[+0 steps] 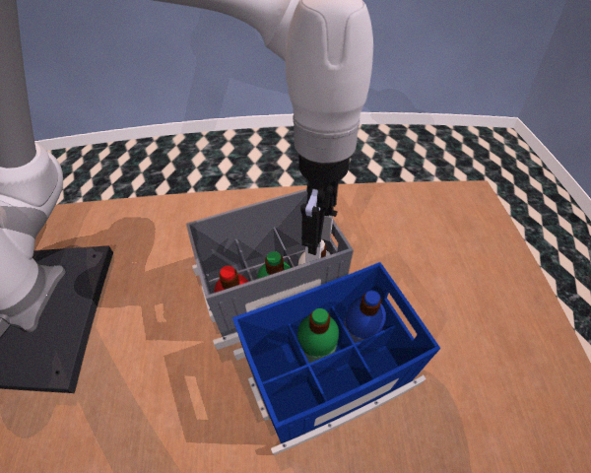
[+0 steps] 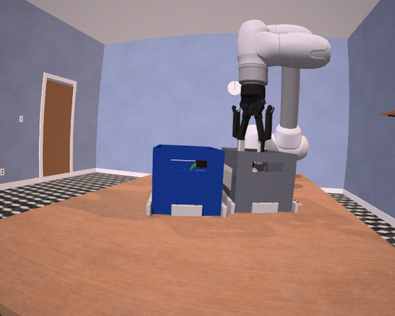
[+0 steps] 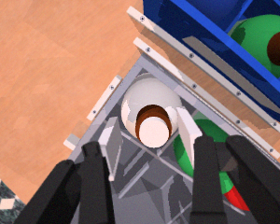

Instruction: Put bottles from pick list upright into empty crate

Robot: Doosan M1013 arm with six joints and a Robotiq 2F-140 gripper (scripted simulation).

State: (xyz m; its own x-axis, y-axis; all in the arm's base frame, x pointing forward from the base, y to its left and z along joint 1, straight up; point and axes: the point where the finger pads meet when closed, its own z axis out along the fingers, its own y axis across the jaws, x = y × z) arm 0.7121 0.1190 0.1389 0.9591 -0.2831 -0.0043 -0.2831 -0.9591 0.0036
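My hand is 8 cm above the white bottle. From my hand the other things lie so: green bottle 1 cm ahead, 15 cm to the right, 8 cm below; then blue bottle 10 cm ahead, 11 cm to the right, 8 cm below; then grey crate 10 cm behind, 9 cm below.
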